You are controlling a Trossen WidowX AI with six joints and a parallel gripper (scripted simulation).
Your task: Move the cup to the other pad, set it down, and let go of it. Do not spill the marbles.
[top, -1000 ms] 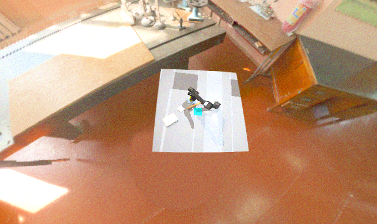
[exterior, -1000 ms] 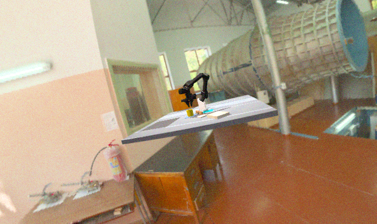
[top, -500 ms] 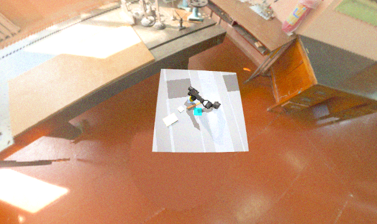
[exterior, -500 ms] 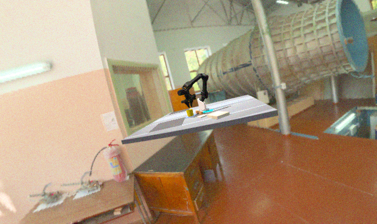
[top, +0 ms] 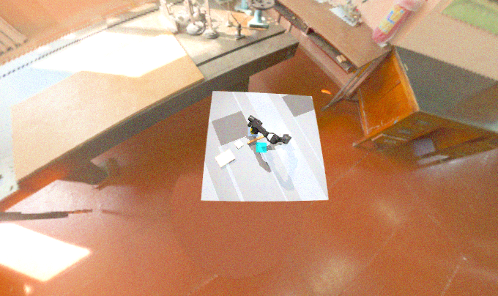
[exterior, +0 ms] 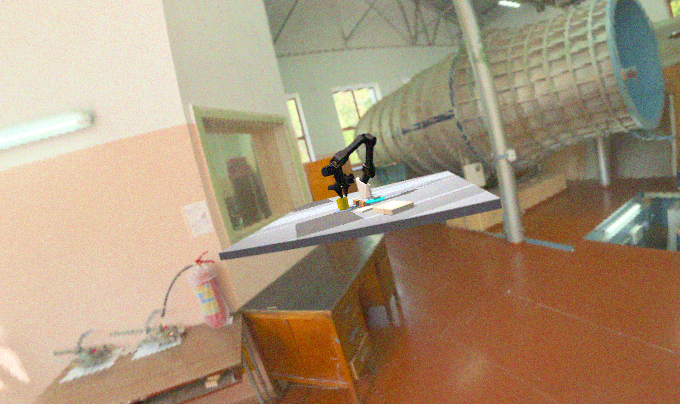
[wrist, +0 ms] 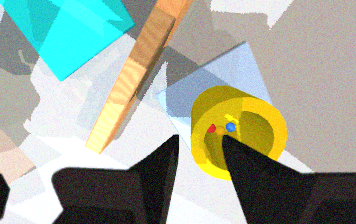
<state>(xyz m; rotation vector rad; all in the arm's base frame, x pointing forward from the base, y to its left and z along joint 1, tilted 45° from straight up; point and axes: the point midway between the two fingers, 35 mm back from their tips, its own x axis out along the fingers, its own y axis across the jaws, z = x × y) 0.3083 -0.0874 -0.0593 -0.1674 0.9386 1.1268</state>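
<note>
The yellow cup is 2 cm ahead of my gripper tip, 1 cm to the right of it and 3 cm below it. From my gripper tip the other things lie so: pale blue pad 2 cm ahead, 2 cm to the right, 7 cm below; then wooden bar 1 cm behind, 8 cm to the left, 6 cm below; then blue marble 3 cm ahead, 3 cm to the right, 5 cm below.
</note>
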